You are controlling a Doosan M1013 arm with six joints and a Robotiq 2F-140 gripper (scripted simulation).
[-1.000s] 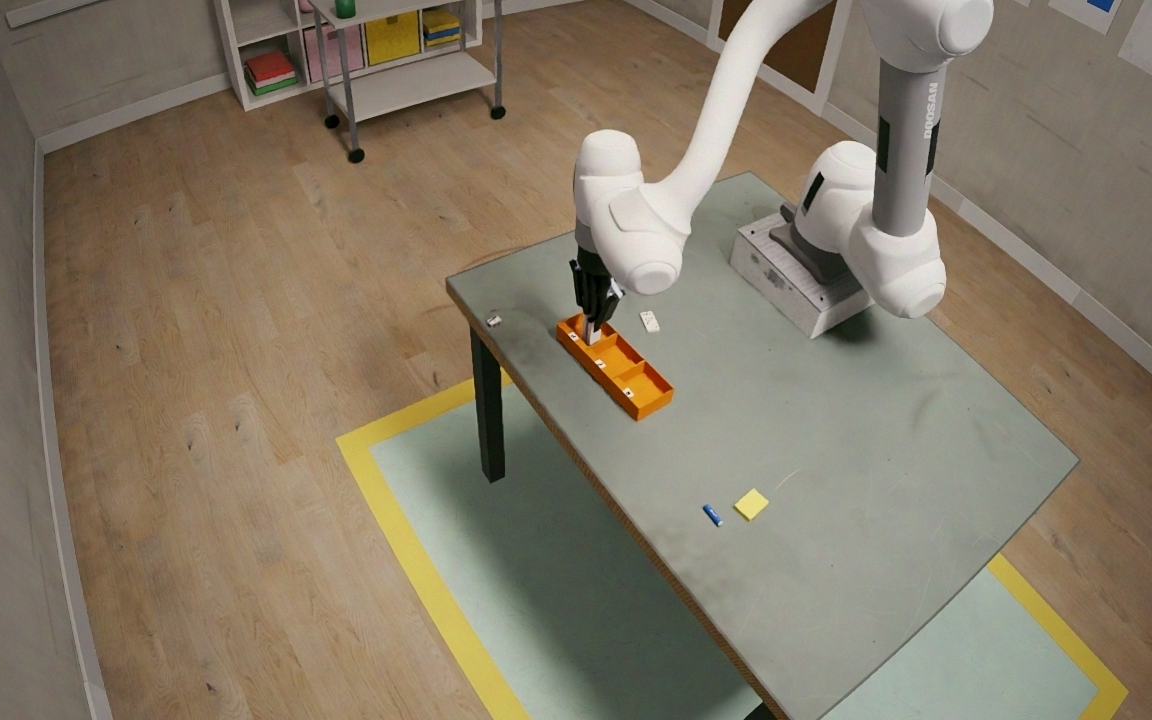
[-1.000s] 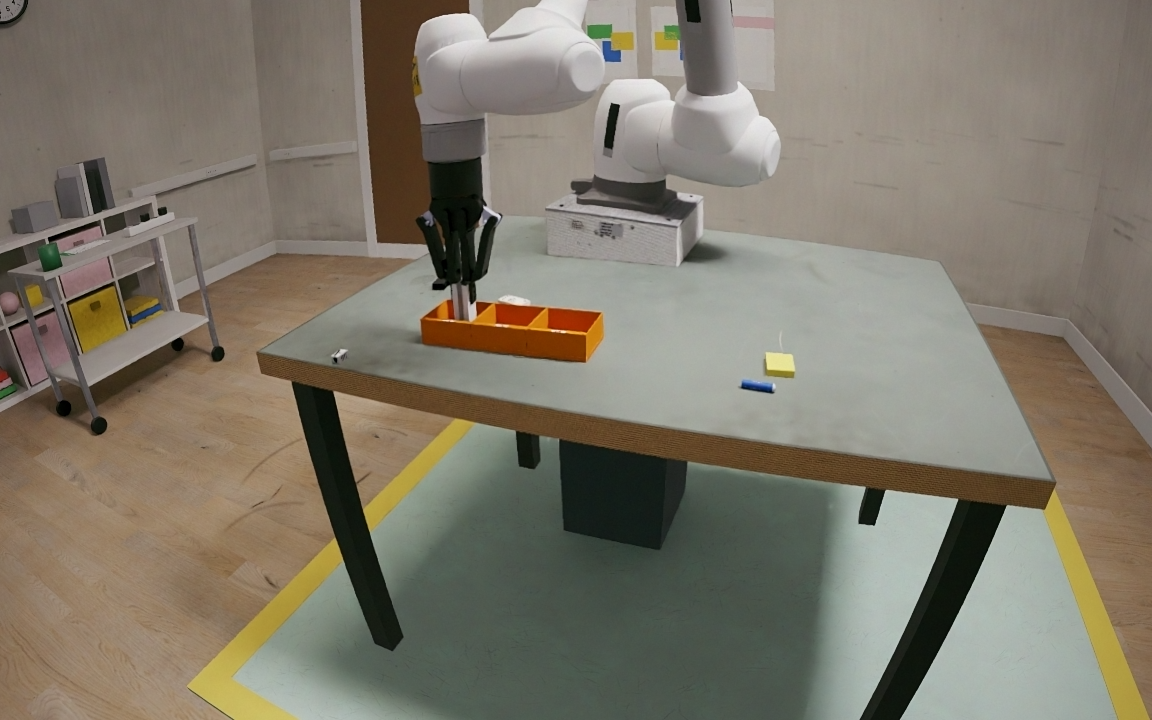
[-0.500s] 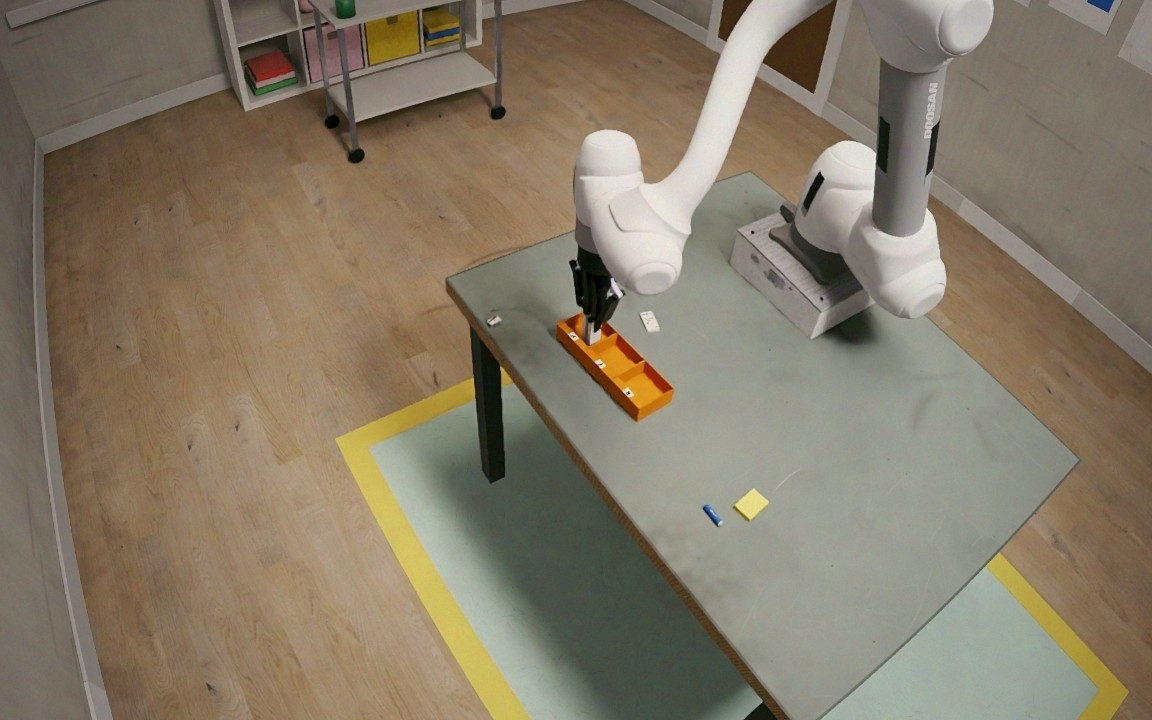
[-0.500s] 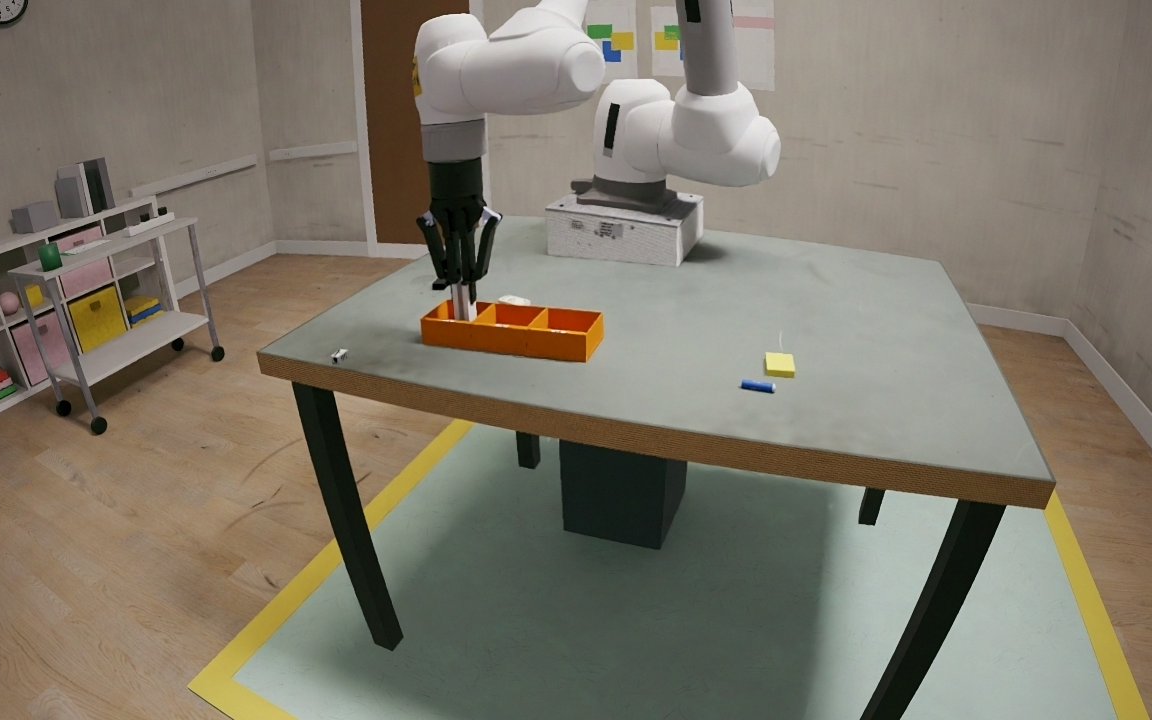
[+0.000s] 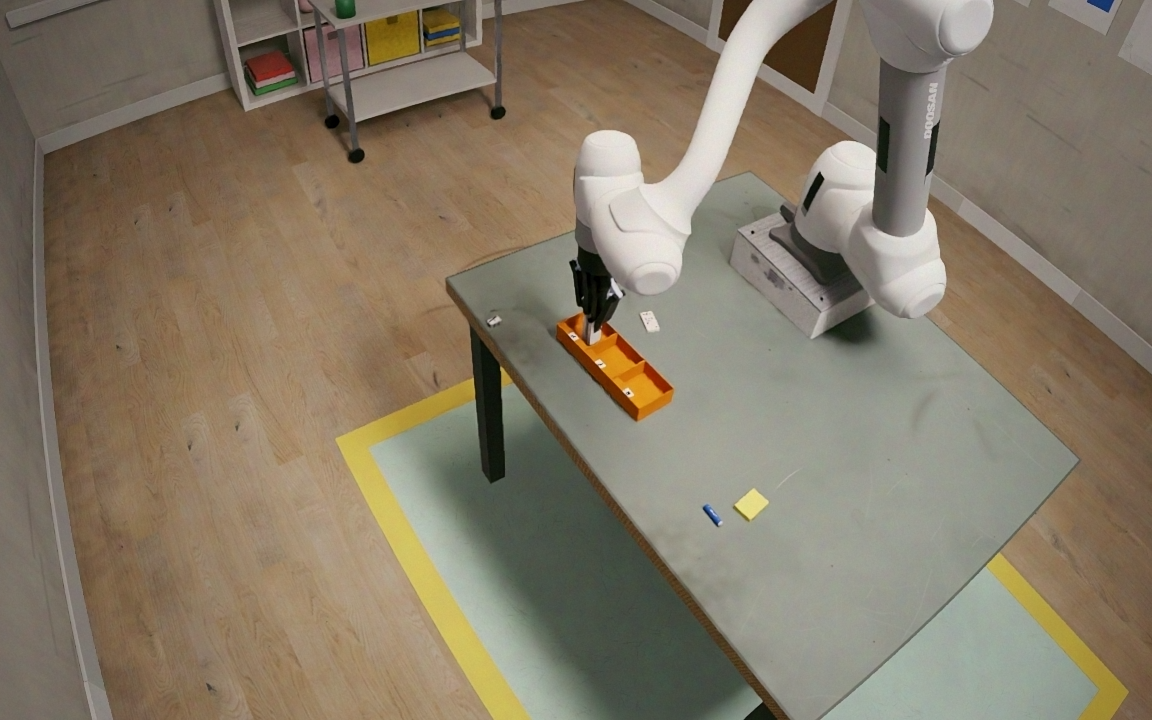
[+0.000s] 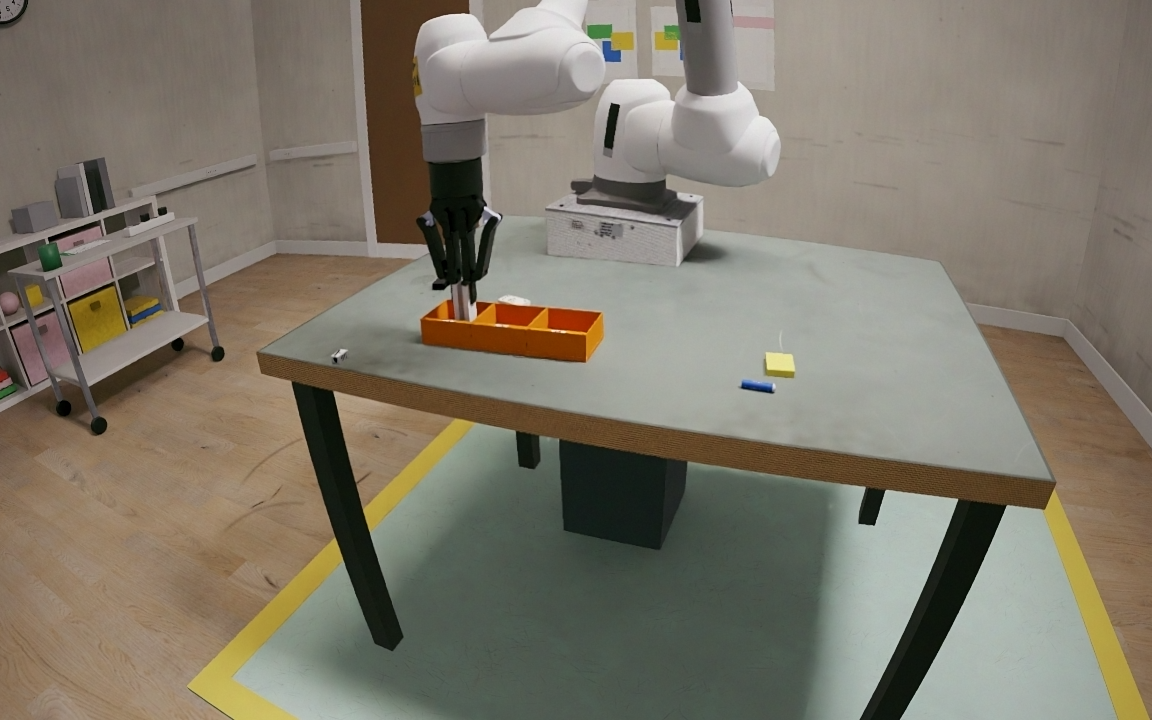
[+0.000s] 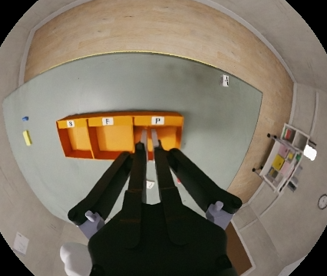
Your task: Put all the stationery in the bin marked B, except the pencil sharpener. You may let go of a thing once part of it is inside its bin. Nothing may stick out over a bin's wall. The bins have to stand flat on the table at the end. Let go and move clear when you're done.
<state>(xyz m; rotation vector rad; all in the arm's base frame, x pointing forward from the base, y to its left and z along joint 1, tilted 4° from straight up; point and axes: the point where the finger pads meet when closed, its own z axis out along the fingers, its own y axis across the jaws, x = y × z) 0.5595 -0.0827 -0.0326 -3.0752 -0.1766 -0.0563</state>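
My gripper is now 7 cm to the right of the orange bin and 3 cm above it. The rest, counted from my hand: white pencil sharpener 15 cm to the right, 13 cm ahead, 4 cm below; then red piece 12 cm behind, 8 cm to the right, 5 cm below; then flat white piece 14 cm behind, 5 cm below, 1 cm to the left.
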